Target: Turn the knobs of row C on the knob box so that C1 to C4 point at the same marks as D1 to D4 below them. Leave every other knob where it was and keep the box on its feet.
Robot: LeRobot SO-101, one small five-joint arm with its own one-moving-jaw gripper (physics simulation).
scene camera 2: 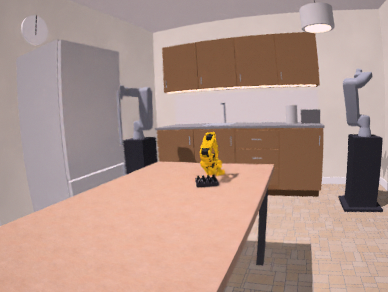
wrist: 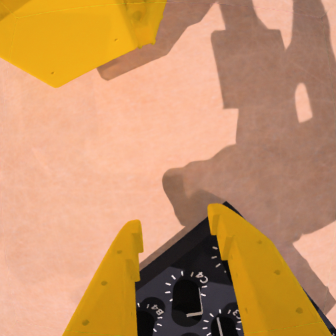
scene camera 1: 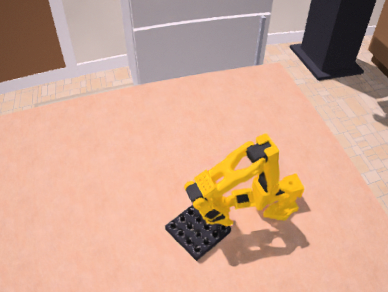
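Pixels of known places: hand at its tool point: (scene camera 2: 208,174) (scene camera 1: 228,211); arm's base at its link origin: (scene camera 1: 268,203).
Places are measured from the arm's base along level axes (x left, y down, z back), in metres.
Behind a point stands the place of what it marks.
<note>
The black knob box (scene camera 1: 181,244) @[x 0.049, y -0.013, z -0.236 m] (scene camera 2: 207,184) @[x 0.044, y -0.015, z -0.238 m] (wrist: 172,260) lies flat on the table. My gripper (scene camera 1: 226,222) (scene camera 2: 216,173) @[x 0.008, y -0.034, z -0.113 m] (wrist: 177,214) is open and empty, over the box's edge nearest the arm's base. In the wrist view, knob C4 (wrist: 186,300) shows between the two jaws, with its white line along its right side and bending left at the bottom. No jaw plainly presses on it. Knob C3 (wrist: 225,326) shows partly beside the right jaw, and knob B4 (wrist: 145,324) partly beside the left jaw. The right jaw covers the box's corner; row D's pointers cannot be read.
The pink-tan table (scene camera 1: 100,175) @[x -0.201, y 0.000, z -0.390 m] (scene camera 2: 150,225) @[x 0.001, y 0.000, z -0.702 m] (wrist: 75,165) carries the box and the yellow arm (scene camera 1: 235,172) @[x 0.028, y -0.214, z -0.123 m] (scene camera 2: 210,147) @[x 0.048, y -0.189, z -0.182 m]. The arm's shadow falls across the table beside the box. A grey fridge (scene camera 1: 200,47) (scene camera 2: 90,115) and grey robot arms on black pedestals stand beyond the table.
</note>
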